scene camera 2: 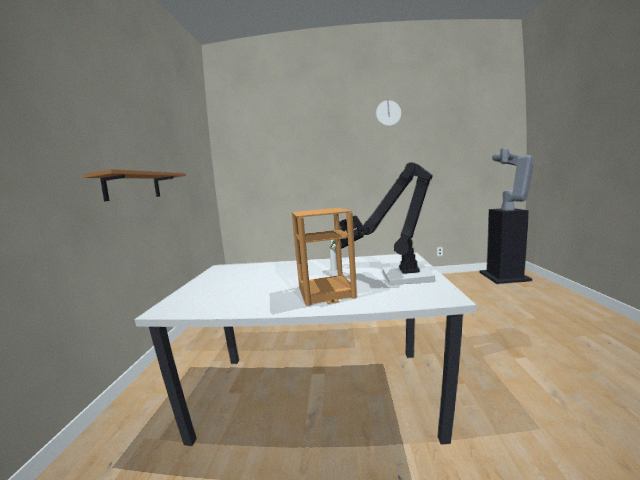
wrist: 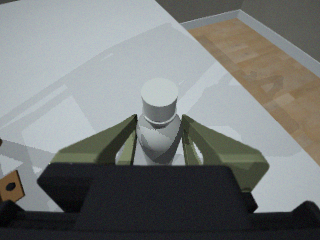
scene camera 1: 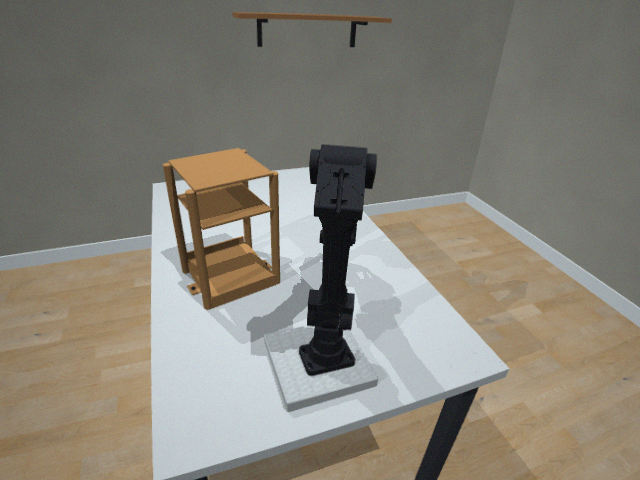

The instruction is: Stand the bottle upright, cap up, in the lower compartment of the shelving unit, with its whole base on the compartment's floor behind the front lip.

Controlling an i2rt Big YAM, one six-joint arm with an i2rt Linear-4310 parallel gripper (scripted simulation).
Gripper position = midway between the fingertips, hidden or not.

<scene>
In view: my gripper (wrist: 159,120) and a shelving unit (scene camera 1: 219,194).
The shelving unit shows as well in scene camera 2 (scene camera 2: 331,289).
</scene>
